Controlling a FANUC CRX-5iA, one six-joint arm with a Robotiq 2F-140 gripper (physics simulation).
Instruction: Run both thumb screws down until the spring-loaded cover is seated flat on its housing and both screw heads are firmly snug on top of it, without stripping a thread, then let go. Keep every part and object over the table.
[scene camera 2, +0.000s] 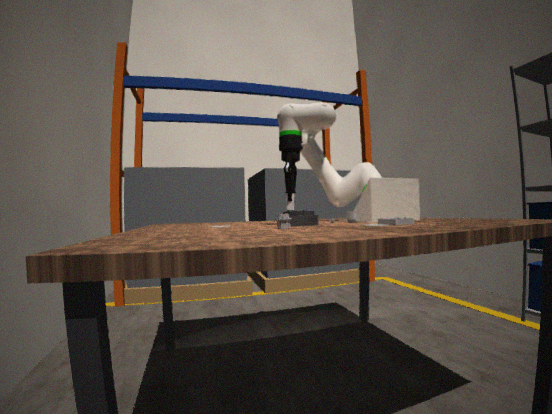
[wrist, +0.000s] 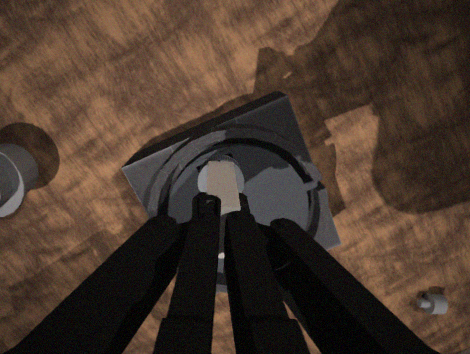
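Pixels of known places: gripper, fingertip midpoint: (scene camera 2: 290, 209) (wrist: 219, 181); arm's base, link origin: (scene camera 2: 382, 201).
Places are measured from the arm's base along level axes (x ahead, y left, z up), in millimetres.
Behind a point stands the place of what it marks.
The dark square housing (scene camera 2: 306, 220) @[x 449, y 69, z -73 mm] (wrist: 278, 114) @[x 491, y -57, z -53 mm] stands on the table, turned at an angle in the wrist view. The round grey cover (wrist: 277, 187) @[x 452, y -29, z -43 mm] lies inside its ring. One light round screw head (wrist: 203, 181) @[x 489, y 7, z -30 mm] shows on the cover, partly hidden by the fingertips. The other screw is hidden or cannot be made out behind the fingers. My gripper (scene camera 2: 290, 202) @[x 483, y -2, z -30 mm] (wrist: 219, 181) @[x 483, y -2, z -30 mm] points straight down over the visible screw head, its pale fingertips pressed together with nothing between them. Whether the tips touch the head, and whether the cover is seated flat, cannot be told.
A grey cup-like part (wrist: 25, 167) @[x 568, y 124, z -77 mm] (scene camera 2: 284, 220) @[x 581, y 166, z -66 mm] stands beside the housing. A small grey cylinder (wrist: 435, 303) @[x 241, y -88, z -75 mm] lies at the lower right in the wrist view. A flat grey part (scene camera 2: 396, 221) @[x 226, y 309, z -81 mm] lies farther right on the wooden table (scene camera 2: 200, 240) @[x 880, y 419, z -93 mm], near the white block (scene camera 2: 395, 200) @[x 17, y 102, z -1 mm].
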